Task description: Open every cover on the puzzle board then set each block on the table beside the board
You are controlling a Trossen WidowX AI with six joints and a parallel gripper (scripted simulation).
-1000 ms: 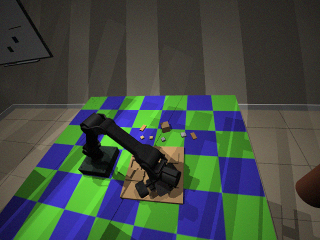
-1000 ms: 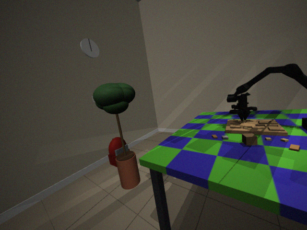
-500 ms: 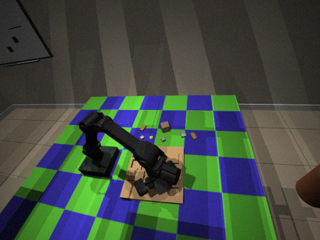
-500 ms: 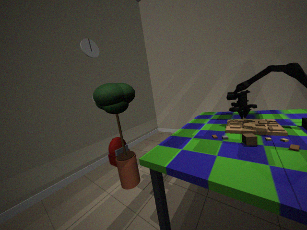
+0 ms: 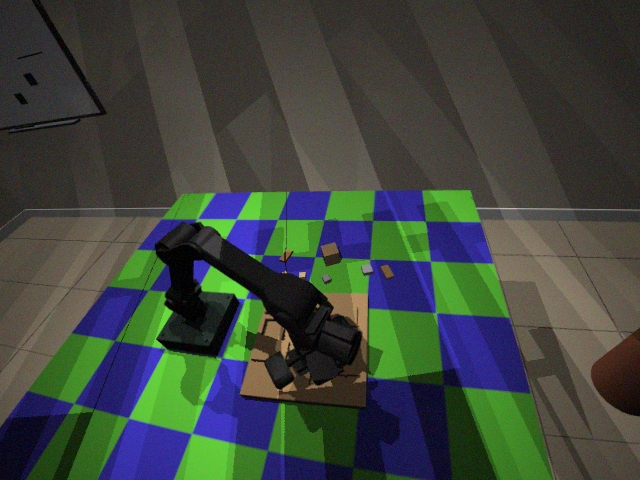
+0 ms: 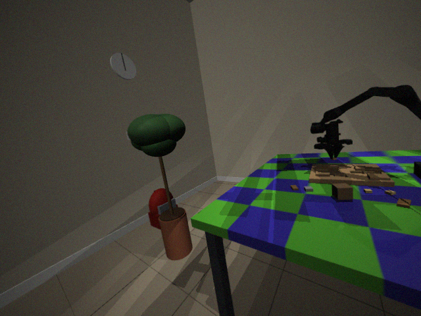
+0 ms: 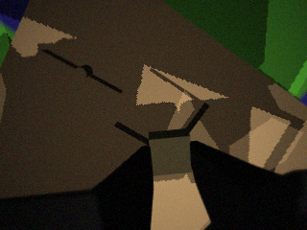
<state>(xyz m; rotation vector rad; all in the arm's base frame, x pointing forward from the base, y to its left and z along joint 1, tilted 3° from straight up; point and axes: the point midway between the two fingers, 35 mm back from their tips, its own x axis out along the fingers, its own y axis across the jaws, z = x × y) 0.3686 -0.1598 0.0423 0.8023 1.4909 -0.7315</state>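
The tan puzzle board lies 11 cm to the left of my gripper tip, 5 cm below it and 4 cm behind it. The rest, counted from my gripper tip: brown cube (38 cm to the left, 5 cm below, 2 cm ahead); then orange block (31 cm to the left, 19 cm ahead, 7 cm below).
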